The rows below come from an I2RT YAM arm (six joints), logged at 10 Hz.
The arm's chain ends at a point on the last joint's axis. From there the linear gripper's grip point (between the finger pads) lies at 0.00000 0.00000 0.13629 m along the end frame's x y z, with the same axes.
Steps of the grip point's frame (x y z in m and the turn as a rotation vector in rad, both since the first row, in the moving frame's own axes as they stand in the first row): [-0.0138, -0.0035, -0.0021, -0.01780, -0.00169, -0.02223]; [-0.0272, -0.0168, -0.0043, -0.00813, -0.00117, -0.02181]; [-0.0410, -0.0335, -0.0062, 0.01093, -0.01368, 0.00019]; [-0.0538, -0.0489, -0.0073, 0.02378, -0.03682, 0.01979]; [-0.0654, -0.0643, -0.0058, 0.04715, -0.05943, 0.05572]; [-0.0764, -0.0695, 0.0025, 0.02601, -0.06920, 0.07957]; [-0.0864, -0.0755, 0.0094, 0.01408, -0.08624, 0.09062]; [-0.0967, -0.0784, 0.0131, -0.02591, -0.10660, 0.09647]
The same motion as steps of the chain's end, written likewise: [-0.0136, -0.0059, -0.0021, -0.01780, -0.00169, -0.02223]; [-0.0271, -0.0179, -0.0043, -0.00813, -0.00117, -0.02181]; [-0.0391, -0.0320, -0.0062, 0.01093, -0.01368, 0.00019]; [-0.0488, -0.0456, -0.0072, 0.02378, -0.03682, 0.01979]; [-0.0575, -0.0577, -0.0054, 0.04715, -0.05943, 0.05572]; [-0.0671, -0.0656, 0.0029, 0.02601, -0.06920, 0.07957]; [-0.0748, -0.0731, 0.0099, 0.01408, -0.08624, 0.09062]; [-0.0821, -0.0812, 0.0139, -0.02591, -0.10660, 0.09647]
